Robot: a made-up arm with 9 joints. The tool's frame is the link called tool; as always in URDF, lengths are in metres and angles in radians. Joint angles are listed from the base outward.
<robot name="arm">
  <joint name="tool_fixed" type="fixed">
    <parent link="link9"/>
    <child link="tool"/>
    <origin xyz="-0.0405 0.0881 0.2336" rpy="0 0 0"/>
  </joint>
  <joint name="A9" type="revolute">
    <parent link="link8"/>
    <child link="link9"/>
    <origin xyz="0.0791 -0.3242 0.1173" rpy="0 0 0"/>
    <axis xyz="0 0 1"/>
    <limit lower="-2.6" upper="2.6"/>
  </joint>
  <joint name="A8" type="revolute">
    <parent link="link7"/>
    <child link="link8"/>
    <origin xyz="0.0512 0.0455 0.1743" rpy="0 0 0"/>
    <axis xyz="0 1 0"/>
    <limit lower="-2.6" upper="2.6"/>
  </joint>
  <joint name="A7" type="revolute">
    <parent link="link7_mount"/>
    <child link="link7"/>
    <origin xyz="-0.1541 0.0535 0.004" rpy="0 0 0"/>
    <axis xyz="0 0 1"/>
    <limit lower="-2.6" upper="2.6"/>
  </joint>
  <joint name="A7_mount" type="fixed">
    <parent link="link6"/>
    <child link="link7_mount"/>
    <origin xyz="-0.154 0.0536 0.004" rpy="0 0 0"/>
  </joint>
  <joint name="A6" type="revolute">
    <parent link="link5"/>
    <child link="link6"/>
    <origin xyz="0.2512 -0.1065 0.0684" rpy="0 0 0"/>
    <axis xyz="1 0 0"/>
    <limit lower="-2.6" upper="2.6"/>
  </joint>
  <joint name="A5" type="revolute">
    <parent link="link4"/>
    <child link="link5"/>
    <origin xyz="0.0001 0.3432 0.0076" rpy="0 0 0"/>
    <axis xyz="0 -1 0"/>
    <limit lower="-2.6" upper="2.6"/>
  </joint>
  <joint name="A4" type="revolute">
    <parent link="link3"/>
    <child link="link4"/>
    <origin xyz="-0.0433 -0.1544 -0.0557" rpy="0 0 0"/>
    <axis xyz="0 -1 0"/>
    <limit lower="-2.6" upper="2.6"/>
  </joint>
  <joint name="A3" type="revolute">
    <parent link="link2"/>
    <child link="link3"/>
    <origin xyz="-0.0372 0.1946 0.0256" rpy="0 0 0"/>
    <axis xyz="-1 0 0"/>
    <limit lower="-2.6" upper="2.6"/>
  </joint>
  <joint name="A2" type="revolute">
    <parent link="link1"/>
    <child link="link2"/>
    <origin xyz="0.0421 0.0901 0.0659" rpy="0 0 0"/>
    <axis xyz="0 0 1"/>
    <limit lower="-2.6" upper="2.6"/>
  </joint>
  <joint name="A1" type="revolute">
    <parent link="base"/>
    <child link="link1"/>
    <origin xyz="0 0 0.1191" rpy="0 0 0"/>
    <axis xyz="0 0 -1"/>
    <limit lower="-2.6" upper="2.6"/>
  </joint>
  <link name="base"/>
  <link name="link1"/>
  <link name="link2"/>
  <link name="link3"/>
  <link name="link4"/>
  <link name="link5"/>
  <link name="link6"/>
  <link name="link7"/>
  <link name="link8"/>
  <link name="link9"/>
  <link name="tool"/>
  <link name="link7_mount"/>
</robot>
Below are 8 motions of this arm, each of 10 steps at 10 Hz.
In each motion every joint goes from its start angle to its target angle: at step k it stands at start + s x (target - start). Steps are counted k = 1, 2, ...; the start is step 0. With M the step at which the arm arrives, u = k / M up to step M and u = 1 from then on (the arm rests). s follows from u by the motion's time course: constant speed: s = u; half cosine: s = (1 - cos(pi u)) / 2; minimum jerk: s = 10 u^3 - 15 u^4 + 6 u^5.
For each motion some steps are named. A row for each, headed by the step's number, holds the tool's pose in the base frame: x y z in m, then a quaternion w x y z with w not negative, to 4 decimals.
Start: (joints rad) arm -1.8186 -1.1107 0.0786 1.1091 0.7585 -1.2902 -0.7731 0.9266 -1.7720
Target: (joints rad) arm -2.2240 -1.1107 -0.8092 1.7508 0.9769 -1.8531 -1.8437 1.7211 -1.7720
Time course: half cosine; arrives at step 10
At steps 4, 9, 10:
4: -0.7389 0.0013 -0.1463 0.0294 0.6584 0.3417 -0.6700
9: -0.5563 0.3911 -0.0473 0.3487 -0.7091 -0.5431 0.2837
10: -0.5440 0.3989 -0.0348 0.3625 -0.7119 -0.5369 0.2711

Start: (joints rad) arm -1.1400 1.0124 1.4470 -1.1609 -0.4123 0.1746 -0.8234 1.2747 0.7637
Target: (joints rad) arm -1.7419 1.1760 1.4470 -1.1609 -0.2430 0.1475 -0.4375 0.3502 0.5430
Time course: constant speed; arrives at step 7
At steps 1, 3, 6, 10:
1: -0.3023 0.2332 0.4884 0.8942 -0.3785 0.2294 0.0667
3: -0.4215 0.2057 0.4529 0.8326 -0.4952 0.0896 0.2314
6: -0.5773 0.0193 0.3920 0.6663 -0.5630 -0.1635 0.4608
10: -0.6007 -0.0752 0.3732 0.5933 -0.5545 -0.2496 0.5275

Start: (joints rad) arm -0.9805 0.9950 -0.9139 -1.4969 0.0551 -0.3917 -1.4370 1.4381 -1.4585
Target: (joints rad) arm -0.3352 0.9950 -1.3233 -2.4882 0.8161 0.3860 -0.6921 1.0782 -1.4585
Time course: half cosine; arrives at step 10
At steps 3, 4, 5, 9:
3: -0.0422 0.2561 0.0608 0.2458 -0.9588 -0.1029 -0.0987
4: -0.0654 0.2408 -0.0049 0.2002 -0.9781 -0.0468 -0.0334
5: -0.1043 0.2219 -0.0650 0.1568 -0.9865 0.0245 0.0412
9: -0.2804 0.2088 -0.1477 0.0657 -0.9218 0.2816 0.2581

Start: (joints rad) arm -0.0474 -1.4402 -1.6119 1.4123 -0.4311 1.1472 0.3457 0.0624 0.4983
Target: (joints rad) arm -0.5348 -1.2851 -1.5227 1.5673 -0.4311 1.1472 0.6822 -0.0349 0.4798
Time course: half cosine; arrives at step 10
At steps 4, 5, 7, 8, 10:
4: -0.0227 0.3353 -0.2199 0.1782 -0.0051 -0.9768 -0.1186
5: -0.0644 0.3338 -0.2156 0.1851 0.0050 -0.9767 -0.1083
7: -0.1420 0.3185 -0.2068 0.1949 0.0244 -0.9768 -0.0852
8: -0.1701 0.3086 -0.2034 0.1972 0.0317 -0.9769 -0.0754
10: -0.1937 0.2984 -0.2003 0.1985 0.0382 -0.9771 -0.0665

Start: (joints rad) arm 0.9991 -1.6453 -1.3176 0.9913 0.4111 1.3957 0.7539 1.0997 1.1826
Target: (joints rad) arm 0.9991 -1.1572 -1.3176 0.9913 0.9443 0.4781 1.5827 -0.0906 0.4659
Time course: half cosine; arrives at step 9
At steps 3, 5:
3: 0.4152 0.4210 0.0469 0.5315 -0.7965 -0.0868 -0.2748
5: 0.6095 0.4427 0.0663 0.3998 -0.8474 -0.0445 -0.3466

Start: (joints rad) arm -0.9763 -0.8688 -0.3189 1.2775 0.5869 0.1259 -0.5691 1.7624 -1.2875
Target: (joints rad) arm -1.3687 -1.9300 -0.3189 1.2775 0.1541 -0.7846 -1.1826 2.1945 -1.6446
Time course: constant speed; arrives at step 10
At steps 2, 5, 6, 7, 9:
2: -0.1787 0.0820 0.1557 0.7109 0.3685 0.3085 -0.5134
5: -0.2010 0.1258 0.0553 0.5145 0.4215 0.4042 -0.6279
6: -0.2086 0.1478 0.0259 0.4438 0.4426 0.4258 -0.6526
7: -0.2139 0.1731 -0.0009 0.3722 0.4649 0.4420 -0.6708
9: -0.2137 0.2291 -0.0460 0.2300 0.5116 0.4577 -0.6898

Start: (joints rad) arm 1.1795 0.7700 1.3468 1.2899 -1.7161 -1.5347 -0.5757 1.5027 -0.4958
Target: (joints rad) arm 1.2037 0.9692 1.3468 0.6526 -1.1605 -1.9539 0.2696 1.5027 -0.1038
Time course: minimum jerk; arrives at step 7
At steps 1, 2, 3, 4, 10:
1: 0.4667 0.2777 0.0561 0.1760 0.7156 -0.0090 0.6760
2: 0.4635 0.2368 0.0284 0.1978 0.7315 -0.0427 0.6511
3: 0.4457 0.1581 -0.0149 0.2445 0.7479 -0.1035 0.6085
4: 0.4070 0.0620 -0.0490 0.3087 0.7455 -0.1719 0.5651
10: 0.3294 -0.0690 -0.0570 0.4076 0.7037 -0.2559 0.5227

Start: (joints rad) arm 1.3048 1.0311 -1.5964 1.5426 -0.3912 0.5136 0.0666 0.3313 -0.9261
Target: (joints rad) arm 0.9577 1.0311 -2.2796 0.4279 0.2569 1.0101 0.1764 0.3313 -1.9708
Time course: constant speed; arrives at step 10
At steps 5, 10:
5: -0.0940 -0.0414 -0.2031 0.1355 0.9231 0.2505 -0.2584
10: 0.1071 0.2022 -0.2744 0.0377 -0.7903 -0.6106 0.0355

